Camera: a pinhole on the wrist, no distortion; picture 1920 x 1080 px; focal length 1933.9 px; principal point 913.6 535.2 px. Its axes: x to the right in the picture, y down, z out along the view. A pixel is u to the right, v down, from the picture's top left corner.
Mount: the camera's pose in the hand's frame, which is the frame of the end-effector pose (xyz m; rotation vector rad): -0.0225 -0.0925 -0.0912 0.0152 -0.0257 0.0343
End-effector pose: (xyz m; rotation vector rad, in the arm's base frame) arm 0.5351 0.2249 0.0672 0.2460 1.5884 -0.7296
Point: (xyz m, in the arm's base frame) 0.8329 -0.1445 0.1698
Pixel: 847.0 359.6
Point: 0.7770 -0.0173 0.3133
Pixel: 113.2 433.3
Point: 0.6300 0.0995 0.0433
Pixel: 1475.6 997.4
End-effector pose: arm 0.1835 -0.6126 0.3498 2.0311 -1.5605 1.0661
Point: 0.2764 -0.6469 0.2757
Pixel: 967.2 845.7
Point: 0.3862 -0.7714 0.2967
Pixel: 1651.6 298.8
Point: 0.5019 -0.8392 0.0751
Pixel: 950.8 239.7
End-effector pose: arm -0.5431 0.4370 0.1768 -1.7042 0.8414 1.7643
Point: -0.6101 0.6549 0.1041
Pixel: 1547.8 507.7
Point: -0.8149 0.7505 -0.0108
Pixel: 1794.0 836.1
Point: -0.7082 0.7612 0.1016
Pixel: 1371.9 540.5
